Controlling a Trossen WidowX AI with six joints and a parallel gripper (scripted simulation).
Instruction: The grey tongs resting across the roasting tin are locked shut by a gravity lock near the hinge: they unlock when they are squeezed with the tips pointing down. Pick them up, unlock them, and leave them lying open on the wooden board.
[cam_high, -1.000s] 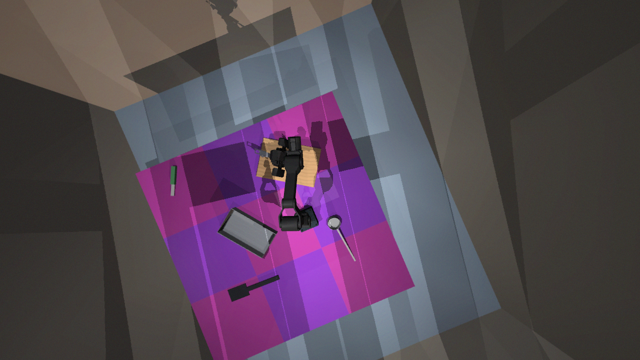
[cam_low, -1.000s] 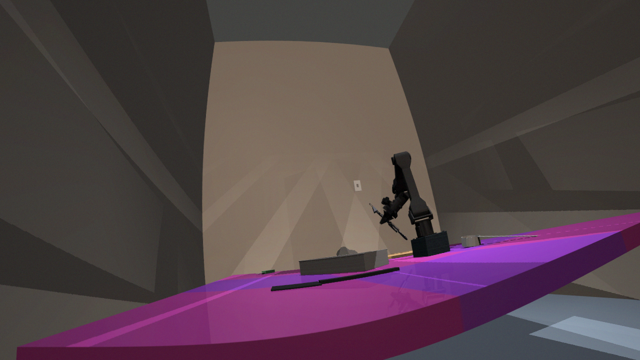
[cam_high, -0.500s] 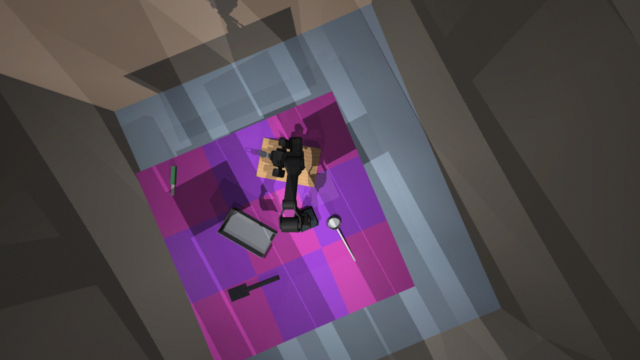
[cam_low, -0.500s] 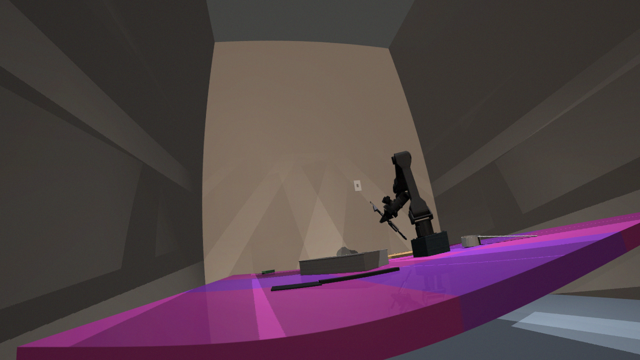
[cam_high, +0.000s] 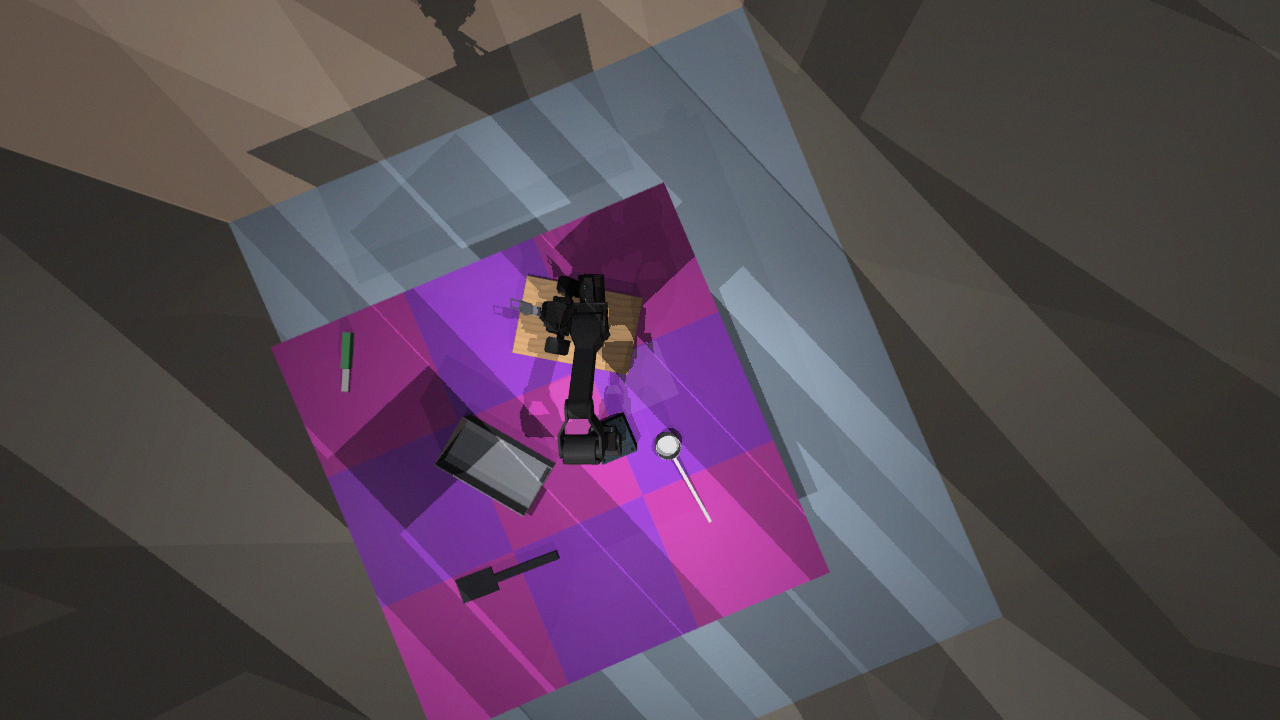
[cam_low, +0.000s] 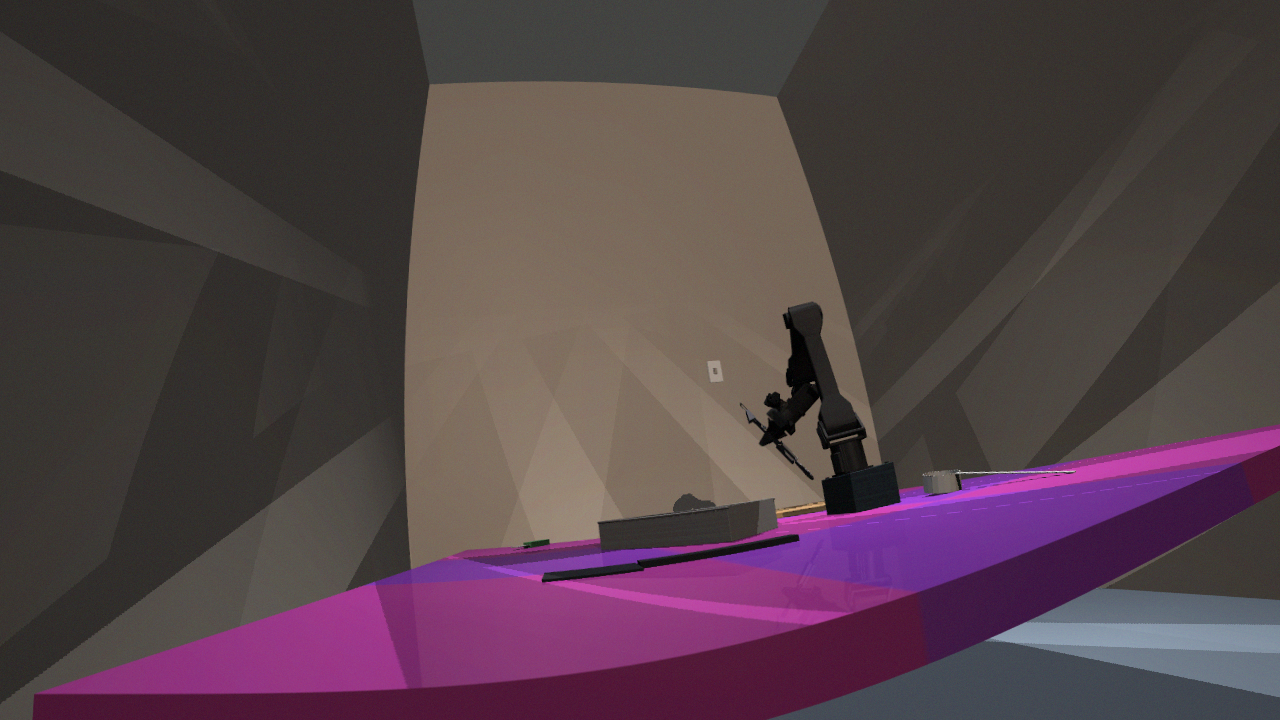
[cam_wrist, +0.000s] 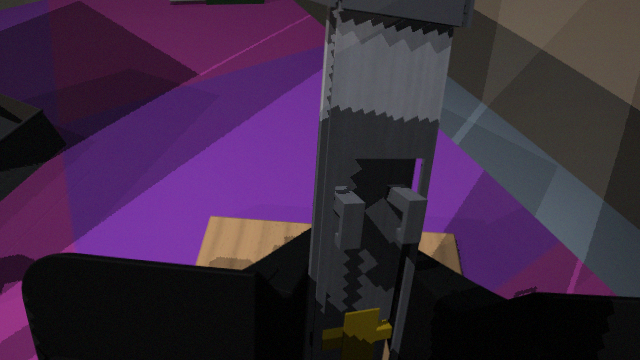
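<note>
The yellow lock piece lies 3 cm behind my gripper tip, 2 cm to the left of it and 2 cm above it. Round my gripper tip: roasting tin 36 cm ahead, 29 cm to the left, 17 cm below; then wooden board 5 cm behind, 4 cm to the left, 19 cm below; then black spatula 53 cm ahead, 60 cm to the left, 20 cm below.
</note>
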